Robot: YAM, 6 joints.
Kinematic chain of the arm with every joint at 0, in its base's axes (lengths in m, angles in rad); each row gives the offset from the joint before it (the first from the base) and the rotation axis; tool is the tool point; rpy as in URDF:
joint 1: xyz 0 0 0.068 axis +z
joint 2: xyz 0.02 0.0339 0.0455 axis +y
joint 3: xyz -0.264 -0.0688 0 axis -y
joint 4: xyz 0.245 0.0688 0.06 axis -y
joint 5: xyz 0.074 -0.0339 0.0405 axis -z
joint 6: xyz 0.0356 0 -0.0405 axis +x
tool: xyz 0 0 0 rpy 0 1.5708 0
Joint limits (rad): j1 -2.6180..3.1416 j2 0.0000..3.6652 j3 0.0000..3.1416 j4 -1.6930..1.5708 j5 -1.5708..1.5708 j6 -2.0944..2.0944
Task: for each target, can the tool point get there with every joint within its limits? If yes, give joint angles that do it. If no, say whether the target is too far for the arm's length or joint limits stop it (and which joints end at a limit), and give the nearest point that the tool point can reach.
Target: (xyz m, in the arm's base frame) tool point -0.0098 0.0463 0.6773
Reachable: yes | joints -0.7373 1.1749 2.5999 -0.6251 -0.8914 -0.1569
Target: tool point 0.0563 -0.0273 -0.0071
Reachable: yes | joints 0.0702 2.4591 0.2508 -0.2918 1.0680 -1.6483
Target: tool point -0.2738 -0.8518 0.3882
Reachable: no: too far | nearest point -0.1888 -0.5875 0.3010 | short by 0.291 m
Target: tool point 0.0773 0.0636 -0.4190
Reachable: no: joint limits stop it (at a limit: joint 2) | nearest point 0.0948 0.0780 -0.3578 | short by 0.065 m
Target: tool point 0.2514 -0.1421 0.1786
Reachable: yes | joints -0.5145 1.5997 0.4334 1.1924 -0.0005 -1.1214
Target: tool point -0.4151 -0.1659 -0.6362
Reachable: no: too far | nearest point -0.3124 -0.1724 -0.3631 | short by 0.292 m
